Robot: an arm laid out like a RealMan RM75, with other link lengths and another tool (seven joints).
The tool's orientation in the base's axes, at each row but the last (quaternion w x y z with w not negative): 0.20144 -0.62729 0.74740 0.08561; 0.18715 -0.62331 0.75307 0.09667; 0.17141 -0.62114 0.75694 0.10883; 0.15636 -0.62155 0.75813 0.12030; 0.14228 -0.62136 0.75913 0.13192; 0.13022 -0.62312 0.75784 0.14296; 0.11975 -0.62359 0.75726 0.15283; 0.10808 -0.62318 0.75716 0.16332
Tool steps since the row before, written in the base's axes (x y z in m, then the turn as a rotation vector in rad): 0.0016 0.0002 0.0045 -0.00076 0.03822 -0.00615; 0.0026 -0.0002 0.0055 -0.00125 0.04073 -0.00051; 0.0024 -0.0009 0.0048 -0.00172 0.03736 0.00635; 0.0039 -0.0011 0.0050 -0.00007 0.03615 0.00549; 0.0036 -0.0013 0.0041 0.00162 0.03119 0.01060; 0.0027 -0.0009 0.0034 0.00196 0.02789 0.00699; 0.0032 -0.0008 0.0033 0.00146 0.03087 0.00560; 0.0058 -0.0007 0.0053 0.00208 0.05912 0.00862
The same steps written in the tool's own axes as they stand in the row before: -0.0022 -0.0021 -0.0037 -0.03191 0.00909 0.01996; -0.0024 -0.0031 -0.0047 -0.03637 0.00958 0.01570; -0.0015 -0.0028 -0.0044 -0.03595 0.00902 0.00807; -0.0016 -0.0041 -0.0047 -0.03482 0.00718 0.00855; -0.0011 -0.0037 -0.0041 -0.03258 0.00468 0.00204; -0.0010 -0.0026 -0.0034 -0.02830 0.00355 0.00414; -0.0011 -0.0030 -0.0034 -0.03039 0.00445 0.00656; -0.0025 -0.0052 -0.0054 -0.05729 0.00898 0.01454
